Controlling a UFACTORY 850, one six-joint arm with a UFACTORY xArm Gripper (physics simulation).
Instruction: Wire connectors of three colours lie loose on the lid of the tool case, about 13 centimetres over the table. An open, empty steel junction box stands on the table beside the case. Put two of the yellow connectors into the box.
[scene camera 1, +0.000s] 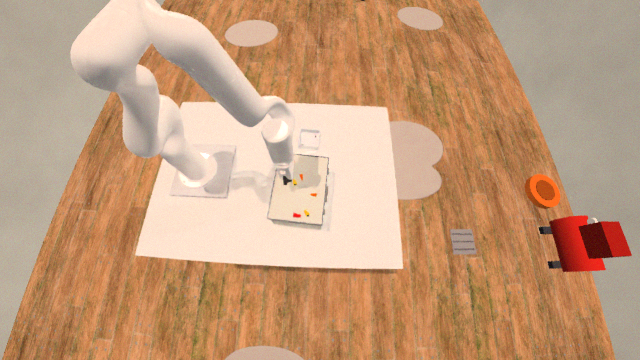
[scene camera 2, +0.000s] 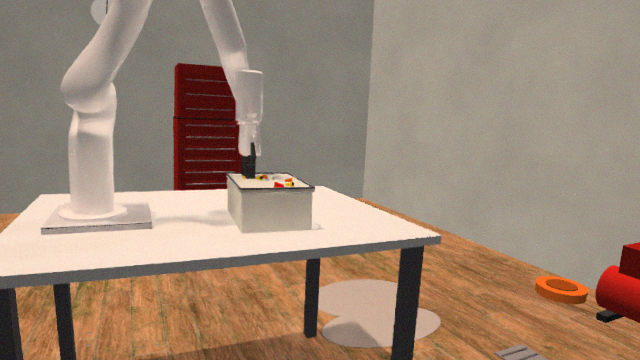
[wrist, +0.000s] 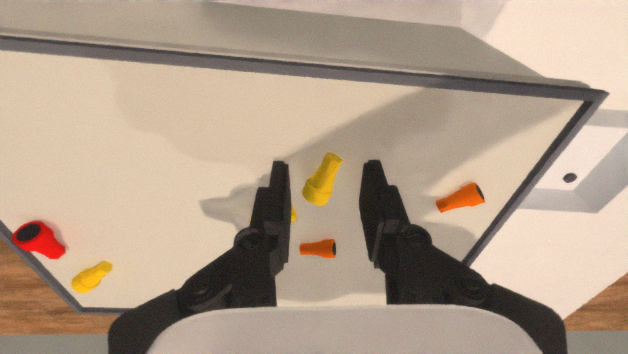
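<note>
My gripper (scene camera 1: 286, 180) (scene camera 2: 248, 175) (wrist: 325, 182) is partly open and empty, low at the lid of the tool case (scene camera 1: 287, 202) (scene camera 2: 275, 212) (wrist: 175, 110). In the wrist view a yellow connector (wrist: 322, 181) lies slanted between the two fingers with a gap on both sides. A second yellow connector (wrist: 294, 215) is mostly hidden behind the left finger. A third yellow connector (scene camera 1: 307, 213) (wrist: 91, 277) lies near the lid's far left corner in the wrist view. The steel junction box (scene camera 1: 309, 139) (wrist: 560, 200) stands beside the case, open and empty; its right part is cut off in the wrist view.
An orange connector (wrist: 318, 248) lies just below the yellow one in the wrist view, between the finger bases. Another orange connector (scene camera 1: 301, 177) (wrist: 461, 197) lies right of the right finger. A red connector (scene camera 1: 297, 215) (scene camera 2: 279, 185) (wrist: 40, 241) lies beside the third yellow one.
</note>
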